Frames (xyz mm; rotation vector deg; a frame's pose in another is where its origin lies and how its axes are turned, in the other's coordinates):
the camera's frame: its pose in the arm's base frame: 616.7 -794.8 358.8 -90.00 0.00 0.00
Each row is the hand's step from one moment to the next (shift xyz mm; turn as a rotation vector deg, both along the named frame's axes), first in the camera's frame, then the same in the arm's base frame.
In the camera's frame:
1: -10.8 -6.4 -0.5 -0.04 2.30 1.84
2: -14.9 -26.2 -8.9 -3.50 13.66 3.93
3: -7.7 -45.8 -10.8 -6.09 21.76 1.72
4: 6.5 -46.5 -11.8 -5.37 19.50 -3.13
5: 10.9 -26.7 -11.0 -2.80 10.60 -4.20
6: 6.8 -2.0 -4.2 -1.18 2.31 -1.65
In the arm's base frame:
1: -10.8 -0.5 6.4 -0.04 1.84 -2.30
2: -14.9 -8.9 26.2 -3.50 3.93 -13.66
3: -7.7 -10.8 45.8 -6.09 1.72 -21.76
4: 6.5 -11.8 46.5 -5.37 -3.13 -19.50
5: 10.9 -11.0 26.7 -2.80 -4.20 -10.60
6: 6.8 -4.2 2.0 -1.18 -1.65 -2.31

